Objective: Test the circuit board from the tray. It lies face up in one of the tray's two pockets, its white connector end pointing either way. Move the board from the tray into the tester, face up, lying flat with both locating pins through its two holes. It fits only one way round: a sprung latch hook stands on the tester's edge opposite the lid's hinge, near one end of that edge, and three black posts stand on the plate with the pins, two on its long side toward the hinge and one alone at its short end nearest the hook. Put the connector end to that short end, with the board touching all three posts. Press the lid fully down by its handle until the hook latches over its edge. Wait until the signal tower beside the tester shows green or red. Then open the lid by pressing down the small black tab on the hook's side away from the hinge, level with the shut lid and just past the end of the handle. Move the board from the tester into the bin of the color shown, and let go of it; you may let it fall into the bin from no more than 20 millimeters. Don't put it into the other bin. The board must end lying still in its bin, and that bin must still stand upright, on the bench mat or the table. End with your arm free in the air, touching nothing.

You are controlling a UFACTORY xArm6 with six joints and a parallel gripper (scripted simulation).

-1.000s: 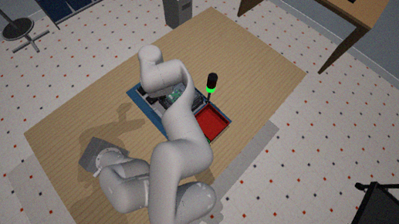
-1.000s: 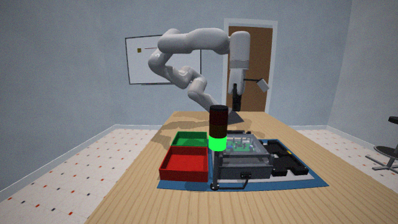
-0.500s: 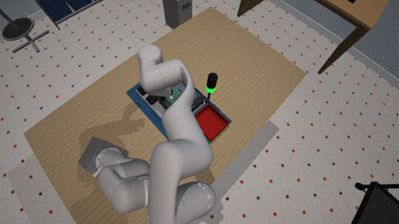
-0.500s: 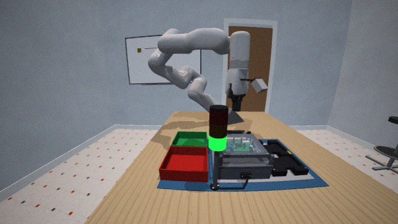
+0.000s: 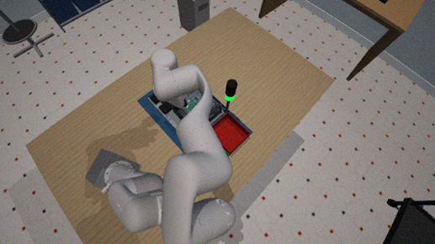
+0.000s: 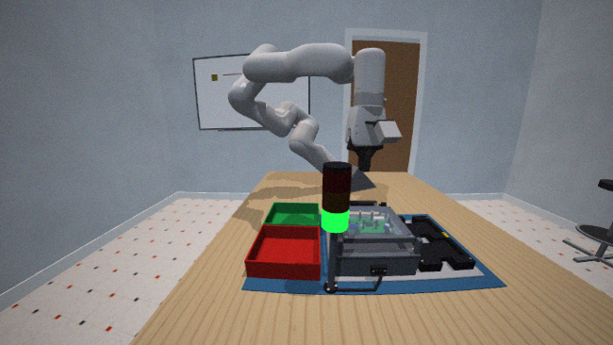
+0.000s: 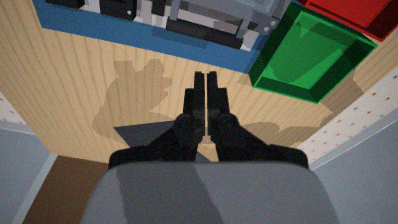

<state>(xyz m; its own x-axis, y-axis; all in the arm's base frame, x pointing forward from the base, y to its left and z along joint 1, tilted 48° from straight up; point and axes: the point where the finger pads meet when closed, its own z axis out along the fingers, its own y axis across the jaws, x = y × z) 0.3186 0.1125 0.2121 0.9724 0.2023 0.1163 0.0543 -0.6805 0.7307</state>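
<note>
Right now the black latch hook is 120 mm below my hand, 50 mm to the left of it and 40 mm ahead of it. Round my hand: clear lid: 120 mm below, 80 mm ahead, 20 mm to the right; green circuit board: 140 mm below, 80 mm ahead, 20 mm to the right; plate: 140 mm below, 90 mm ahead, 20 mm to the right.
</note>
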